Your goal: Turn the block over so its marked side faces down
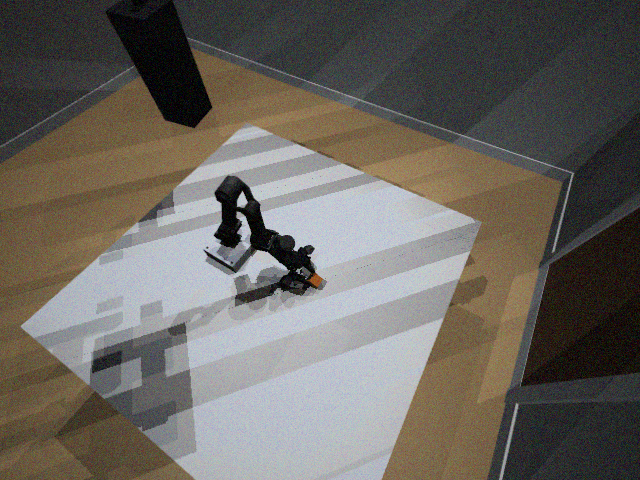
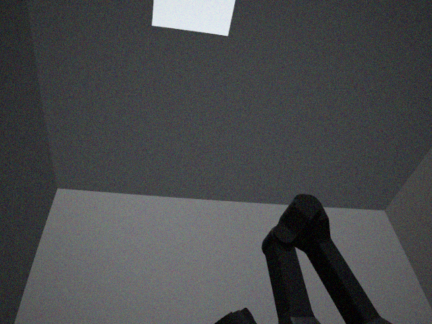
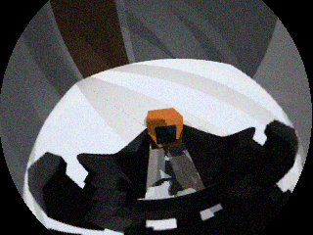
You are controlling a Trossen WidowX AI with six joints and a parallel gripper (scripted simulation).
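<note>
My gripper tip is now right at the orange block.
</note>
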